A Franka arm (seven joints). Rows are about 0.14 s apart.
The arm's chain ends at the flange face. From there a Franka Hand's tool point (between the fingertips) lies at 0.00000 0.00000 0.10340 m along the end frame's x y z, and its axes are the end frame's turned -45 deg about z.
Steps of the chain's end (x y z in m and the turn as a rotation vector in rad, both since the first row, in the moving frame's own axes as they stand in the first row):
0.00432, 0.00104, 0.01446, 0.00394, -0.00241, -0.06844
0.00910, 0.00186, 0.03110, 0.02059, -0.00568, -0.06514
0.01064, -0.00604, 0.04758, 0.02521, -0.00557, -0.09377
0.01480, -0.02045, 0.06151, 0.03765, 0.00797, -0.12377
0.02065, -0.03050, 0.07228, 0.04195, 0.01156, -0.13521
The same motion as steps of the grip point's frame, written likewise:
0.00242, 0.00332, 0.01446, 0.00449, 0.00108, -0.06844
0.00615, 0.00580, 0.03108, 0.01858, 0.01054, -0.06514
0.01312, 0.00094, 0.04755, 0.02176, 0.01389, -0.09377
0.02812, -0.00637, 0.06143, 0.02099, 0.03226, -0.12377
0.03992, -0.00944, 0.07218, 0.02149, 0.03784, -0.13521

